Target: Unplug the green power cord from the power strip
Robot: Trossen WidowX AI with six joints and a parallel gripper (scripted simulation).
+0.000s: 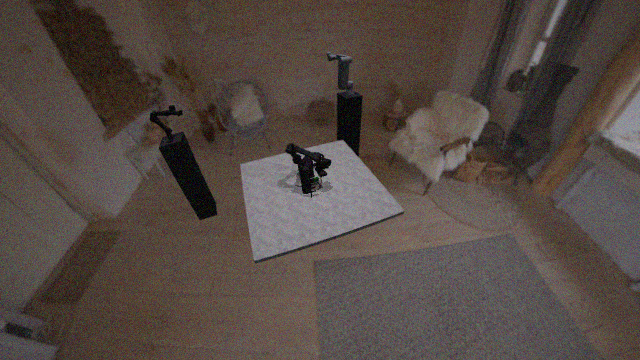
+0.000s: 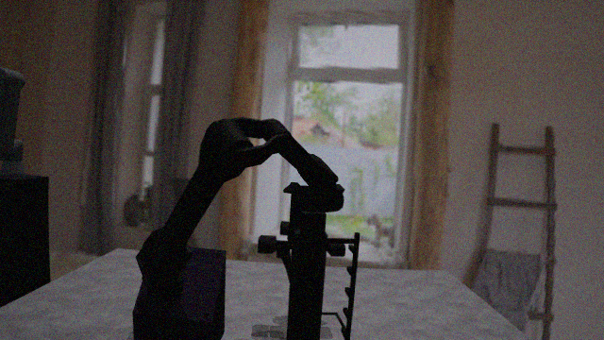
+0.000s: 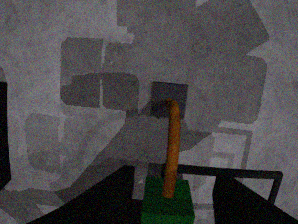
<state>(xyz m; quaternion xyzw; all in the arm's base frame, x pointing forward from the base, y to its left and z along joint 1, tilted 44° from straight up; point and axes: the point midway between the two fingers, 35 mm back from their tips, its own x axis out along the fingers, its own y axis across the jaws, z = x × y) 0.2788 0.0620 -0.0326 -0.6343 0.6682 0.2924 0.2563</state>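
My gripper tip is now 6 cm to the left of the green plug, 1 cm short of it and 1 cm above it. Also, from my gripper tip: grey block: 13 cm below.
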